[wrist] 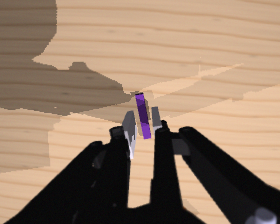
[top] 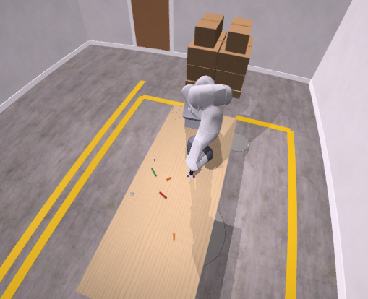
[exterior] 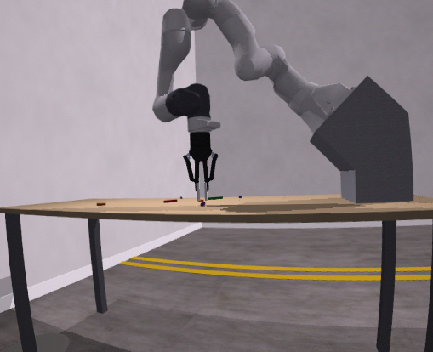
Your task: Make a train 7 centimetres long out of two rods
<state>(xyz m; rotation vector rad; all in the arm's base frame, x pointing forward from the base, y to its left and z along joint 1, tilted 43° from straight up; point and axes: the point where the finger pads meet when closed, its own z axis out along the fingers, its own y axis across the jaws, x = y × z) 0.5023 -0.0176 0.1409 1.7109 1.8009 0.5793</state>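
Right now my hand is 50 mm above the purple rod. From my hand the other things lie so: small blue rod: 310 mm to the right, 130 mm behind, 50 mm below; red rod: 190 mm to the right, 180 mm ahead, 50 mm below; green rod: 290 mm to the right, 50 mm below, 10 mm behind.
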